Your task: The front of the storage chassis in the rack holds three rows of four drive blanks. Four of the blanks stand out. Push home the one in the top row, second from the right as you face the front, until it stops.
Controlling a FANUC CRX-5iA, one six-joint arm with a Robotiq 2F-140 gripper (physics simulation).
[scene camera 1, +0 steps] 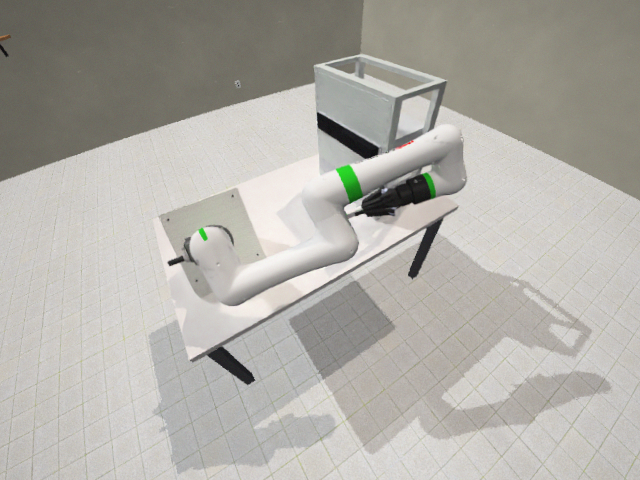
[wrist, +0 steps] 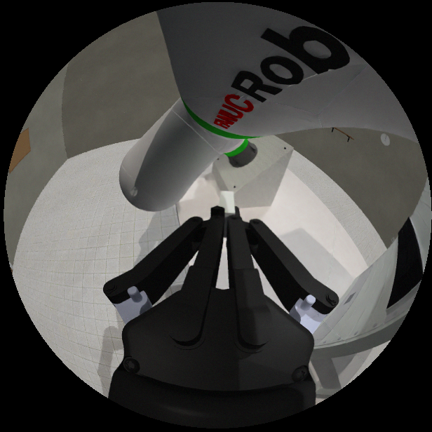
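The grey rack (scene camera 1: 354, 98) (wrist: 370, 297) stands at the far end of the table, with a black band (scene camera 1: 346, 135) (wrist: 406, 262) across its side panel. The front of the storage chassis and its drive blanks do not show in either view, so how far each blank stands out cannot be seen. My black gripper (scene camera 1: 353, 213) (wrist: 226, 200) is shut, its fingers together with nothing between them. In the scene view it is above the table, beside the rack's lower part and partly behind the arm, pointing back toward the robot's base. It is apart from the rack.
The white arm (scene camera 1: 289, 266) (wrist: 165, 155) bends over the white table (scene camera 1: 279, 180); its forearm passes close to the rack's near corner. A grey mounting block (scene camera 1: 222, 206) (wrist: 267, 180) lies under the robot's base. The rack's upper part is an open frame with corner posts.
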